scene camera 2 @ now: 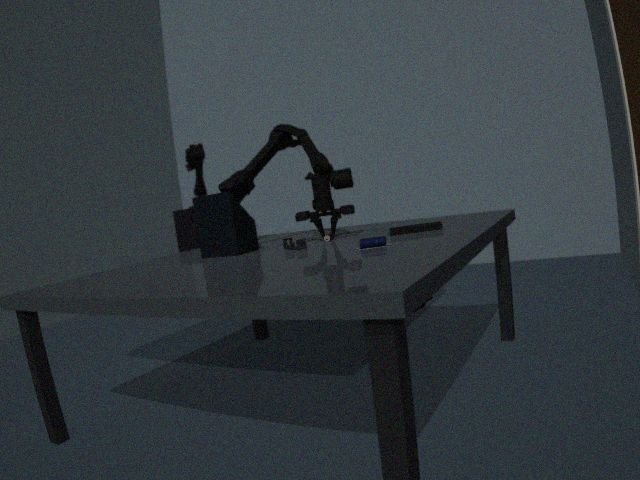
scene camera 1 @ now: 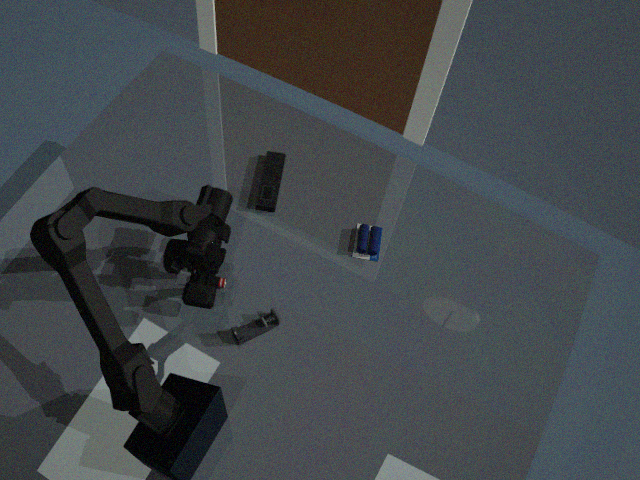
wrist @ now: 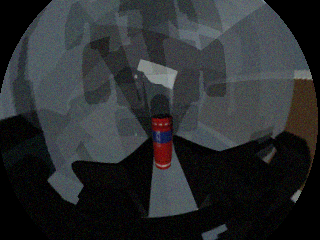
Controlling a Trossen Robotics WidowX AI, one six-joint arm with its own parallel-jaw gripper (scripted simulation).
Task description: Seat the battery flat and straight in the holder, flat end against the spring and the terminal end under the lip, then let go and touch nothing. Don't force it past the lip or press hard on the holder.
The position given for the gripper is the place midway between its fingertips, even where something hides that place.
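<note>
You can see the gripper (scene camera 1: 210, 281), and it's there in scene camera 2 as well (scene camera 2: 328, 239), plus in the wrist view (wrist: 162, 139). There's also a battery (wrist: 161, 124), and then a black box (scene camera 1: 267, 194).
</note>
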